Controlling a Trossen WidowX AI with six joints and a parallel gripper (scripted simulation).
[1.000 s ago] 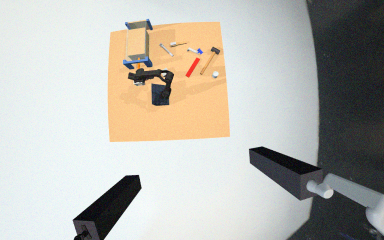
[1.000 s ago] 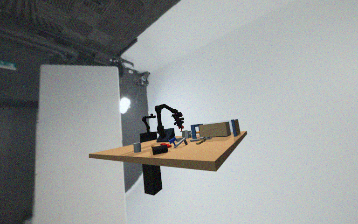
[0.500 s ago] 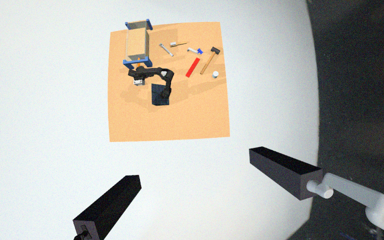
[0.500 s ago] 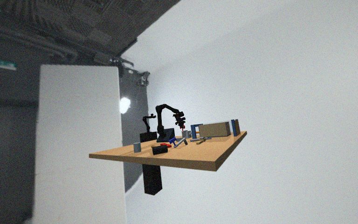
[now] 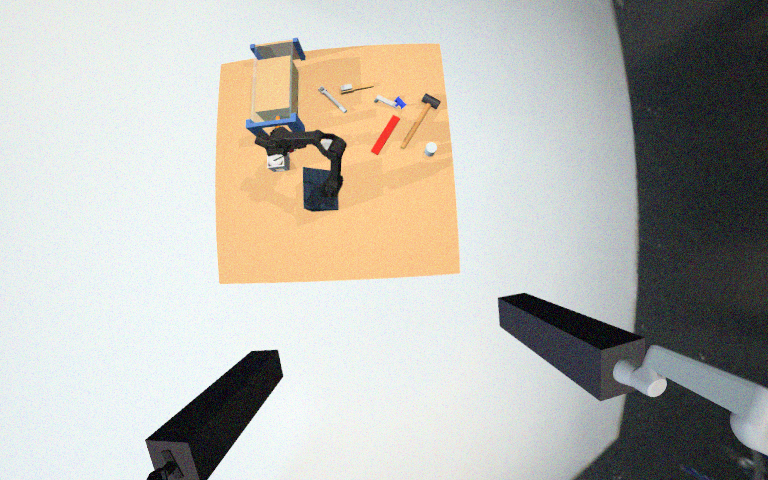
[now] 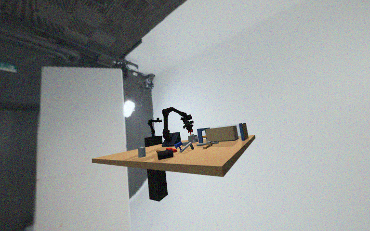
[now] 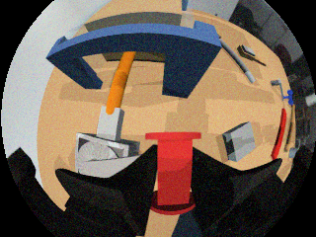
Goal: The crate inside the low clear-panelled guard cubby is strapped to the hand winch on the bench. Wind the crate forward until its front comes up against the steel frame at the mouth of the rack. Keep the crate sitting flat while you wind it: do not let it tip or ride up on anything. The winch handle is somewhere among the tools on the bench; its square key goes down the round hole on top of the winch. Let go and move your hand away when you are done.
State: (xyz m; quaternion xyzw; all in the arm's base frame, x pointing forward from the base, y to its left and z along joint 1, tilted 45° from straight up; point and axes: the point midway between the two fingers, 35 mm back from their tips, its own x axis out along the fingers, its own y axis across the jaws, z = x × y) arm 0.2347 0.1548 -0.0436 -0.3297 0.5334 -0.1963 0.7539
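Now: gripper tip 3 cm past the winch handle, 4 cm to the right of it and 3 cm above it. Also, from my gripper tip: winch 6 cm behind, 9 cm to the left, 10 cm below; then red knob 2 cm behind; then blue steel frame 11 cm ahead, 8 cm to the left, 2 cm below.
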